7 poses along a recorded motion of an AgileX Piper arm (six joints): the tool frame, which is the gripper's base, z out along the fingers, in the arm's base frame.
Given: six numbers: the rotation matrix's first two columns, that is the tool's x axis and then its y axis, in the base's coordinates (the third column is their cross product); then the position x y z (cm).
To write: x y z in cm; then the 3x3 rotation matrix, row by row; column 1 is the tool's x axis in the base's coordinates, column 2 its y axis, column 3 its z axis. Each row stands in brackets. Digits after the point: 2 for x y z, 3 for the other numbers.
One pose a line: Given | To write
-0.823 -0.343 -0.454 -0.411 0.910 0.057 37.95 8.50 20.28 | [37.95 8.50 20.28], [[-0.823 -0.411 0.394], [-0.343 0.910 0.234], [-0.454 0.057 -0.890]]
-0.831 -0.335 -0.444 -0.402 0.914 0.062 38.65 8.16 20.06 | [38.65 8.16 20.06], [[-0.831 -0.402 0.385], [-0.335 0.914 0.230], [-0.444 0.062 -0.894]]
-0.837 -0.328 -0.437 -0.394 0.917 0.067 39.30 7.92 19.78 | [39.30 7.92 19.78], [[-0.837 -0.394 0.379], [-0.328 0.917 0.228], [-0.437 0.067 -0.897]]
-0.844 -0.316 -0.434 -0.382 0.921 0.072 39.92 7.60 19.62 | [39.92 7.60 19.62], [[-0.844 -0.382 0.377], [-0.316 0.921 0.227], [-0.434 0.072 -0.898]]
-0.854 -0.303 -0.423 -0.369 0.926 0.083 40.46 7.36 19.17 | [40.46 7.36 19.17], [[-0.854 -0.369 0.367], [-0.303 0.926 0.227], [-0.423 0.083 -0.903]]
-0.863 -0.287 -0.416 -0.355 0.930 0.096 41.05 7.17 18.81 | [41.05 7.17 18.81], [[-0.863 -0.355 0.359], [-0.287 0.930 0.231], [-0.416 0.096 -0.904]]
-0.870 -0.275 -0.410 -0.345 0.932 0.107 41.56 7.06 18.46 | [41.56 7.06 18.46], [[-0.870 -0.345 0.353], [-0.275 0.932 0.235], [-0.410 0.107 -0.906]]
